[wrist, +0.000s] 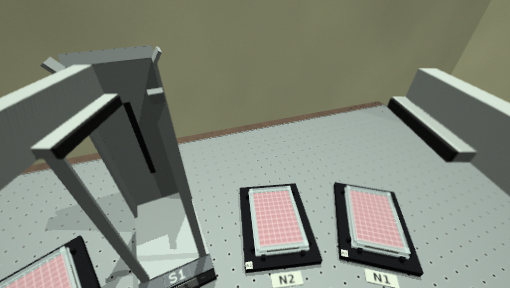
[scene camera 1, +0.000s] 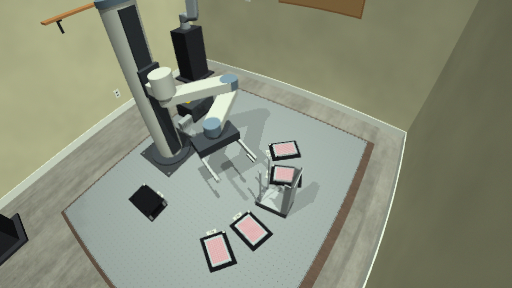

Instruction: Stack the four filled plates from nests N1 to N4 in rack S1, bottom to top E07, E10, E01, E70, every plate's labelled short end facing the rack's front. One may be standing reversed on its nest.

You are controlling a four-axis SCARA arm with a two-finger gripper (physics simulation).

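Frame: origin at the arm's base, x ahead, y right, z down, level; millimetres.
Seen in the pictures: gripper, between the fingertips: (wrist: pixel 255 85) (scene camera 1: pixel 237 170); arm's base, origin of its link: (scene camera 1: pixel 171 150).
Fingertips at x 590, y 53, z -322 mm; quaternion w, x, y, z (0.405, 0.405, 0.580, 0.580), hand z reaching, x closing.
Pixels of each thing's top centre, then the offset from my fingertips to it. "spot": a spot on its surface instead. Level surfaces: height alone.
- Rack S1, centre of its top: (wrist: pixel 100 69) (scene camera 1: pixel 279 169) dx +120, dy -98, dz +17 mm
- pink-topped plate, centre of its top: (wrist: pixel 275 213) (scene camera 1: pixel 250 228) dx +101, dy +78, dz +282 mm
- third plate, centre of its top: (scene camera 1: pixel 286 173) dx +83, dy -268, dz +282 mm
- fourth plate, centre of its top: (scene camera 1: pixel 284 148) dx -10, dy -415, dz +282 mm
- black block, centre of its top: (scene camera 1: pixel 144 198) dx -398, dy +279, dz +239 mm
- perforated mat, height of its surface: dz +309 mm
- dark box, a spot on its surface: (scene camera 1: pixel 195 107) spot: dx -626, dy -341, dz +200 mm
My gripper (scene camera 1: pixel 234 167) (wrist: pixel 255 85) is open, with nothing between its wide-spread fingers, raised above the mat and to the left of rack S1 in the scene view. Rack S1 (scene camera 1: pixel 288 200) (wrist: pixel 187 200) stands upright; its bare floor shows. A pink-topped plate (scene camera 1: pixel 251 230) (wrist: pixel 277 220) lies on the black nest labelled N2, and another (scene camera 1: pixel 218 250) (wrist: pixel 377 220) on nest N1. A third plate (scene camera 1: pixel 284 174) (wrist: pixel 45 275) lies close beside the rack, partly cut off in the wrist view. A fourth plate (scene camera 1: pixel 285 149) lies behind it. The plates' codes and labelled ends are not readable.
A black block (scene camera 1: pixel 148 201) sits on the perforated mat (scene camera 1: pixel 175 235) at the left. The arm's column (scene camera 1: pixel 135 75) rises behind the gripper, with a dark box (scene camera 1: pixel 195 107) and a black pedestal (scene camera 1: pixel 190 52) near it. The nests lie around the rack.
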